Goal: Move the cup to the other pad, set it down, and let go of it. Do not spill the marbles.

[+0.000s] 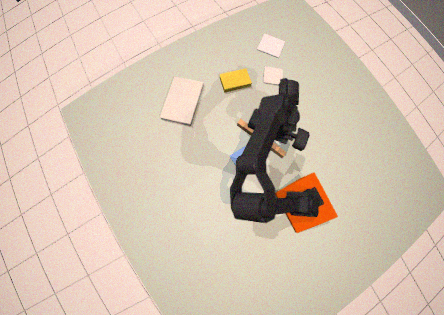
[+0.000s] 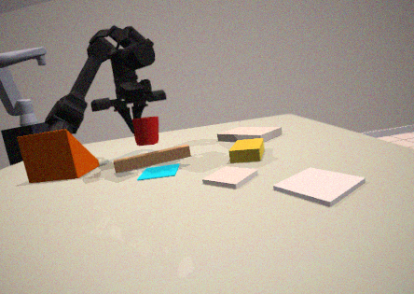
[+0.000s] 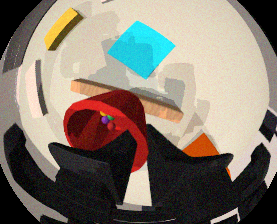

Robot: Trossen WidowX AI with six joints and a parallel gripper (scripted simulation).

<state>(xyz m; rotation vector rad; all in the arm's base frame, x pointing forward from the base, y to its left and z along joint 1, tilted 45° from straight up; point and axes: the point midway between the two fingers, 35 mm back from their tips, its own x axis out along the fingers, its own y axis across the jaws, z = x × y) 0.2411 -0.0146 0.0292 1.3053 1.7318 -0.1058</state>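
Right now my gripper tip is 7 cm short of the cyan pad, 7 cm to the left of it and 10 cm above it. Also, from my gripper tip: red cup (2 cm ahead, 2 cm to the left); brown bar (3 cm ahead, 1 cm to the left, 9 cm below); yellow block (28 cm ahead, 2 cm to the right, 8 cm below).
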